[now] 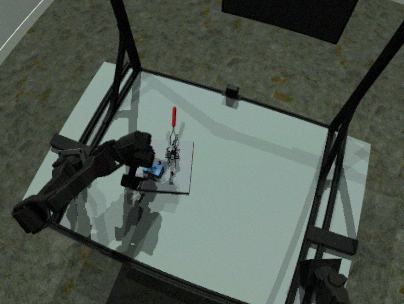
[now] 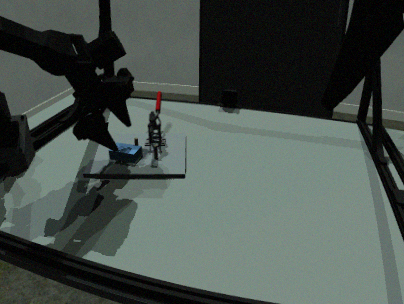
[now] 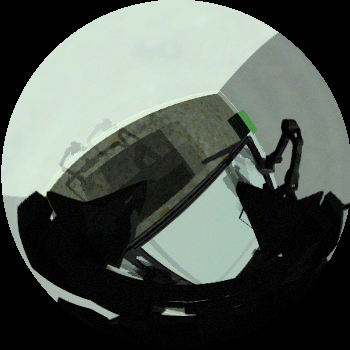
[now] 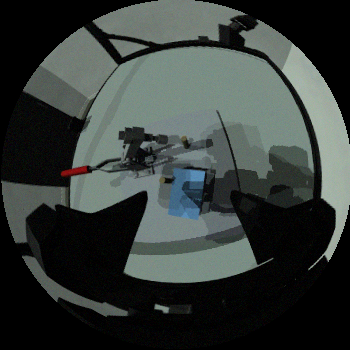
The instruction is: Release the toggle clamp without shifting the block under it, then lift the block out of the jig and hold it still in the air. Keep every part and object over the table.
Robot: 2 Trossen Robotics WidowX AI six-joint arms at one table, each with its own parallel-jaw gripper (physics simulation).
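Seen in the pictures: left gripper, between the fingertips: [image 2: 392, 169] [image 3: 193, 185]; right gripper, between the fingertips: [image 2: 123, 137] [image 4: 189, 194]; left arm's base, origin of its link: [image 1: 323, 272]; right arm's base, origin of its link: [image 1: 72, 162] [image 2: 5, 135] [image 3: 268, 164].
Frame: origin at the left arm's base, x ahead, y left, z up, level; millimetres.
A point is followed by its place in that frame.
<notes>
The blue block [image 1: 153, 169] @[x 565, y -340, z -78 mm] [image 2: 126, 153] @[x 562, y -324, z -79 mm] [image 4: 181, 182] @[x 554, y -350, z -78 mm] is on the jig plate [image 1: 182, 186] @[x 458, y -288, z -98 mm] [image 2: 175, 162] @[x 454, y -315, z -98 mm], beside a brass pin [image 4: 166, 180] @[x 548, y -369, z -74 mm]; whether it lies fully flat is unclear. The toggle clamp [image 1: 172, 151] [image 2: 155, 132] @[x 506, y -434, z -80 mm] [image 4: 134, 147] @[x 512, y -384, z -28 mm] stands apart from it, its holding arm raised and its red handle [image 1: 174, 116] @[x 501, y -531, z -27 mm] [image 2: 158, 101] @[x 503, y -525, z -30 mm] [image 4: 75, 171] @[x 507, y -523, z -31 mm] pointing to the far side. My right gripper [image 1: 140, 171] [image 2: 123, 137] @[x 569, y -339, z -48 mm] [image 4: 189, 194] @[x 569, y -339, z -48 mm] is open and empty, its fingers spread over the block. My left gripper [image 3: 193, 185] @[x 337, y 194, z 192 mm] is open and empty, up away from the jig.
A second brass pin [image 4: 185, 142] @[x 502, y -334, z -74 mm] stands on the plate near the clamp. A dark piece [image 4: 210, 185] @[x 566, y -311, z -98 mm] adjoins the block. A small black box [image 1: 232, 91] @[x 287, y -676, z -61 mm] [image 2: 229, 98] @[x 290, y -675, z -74 mm] is at the far table edge. Dark frame posts and rails border the table.
</notes>
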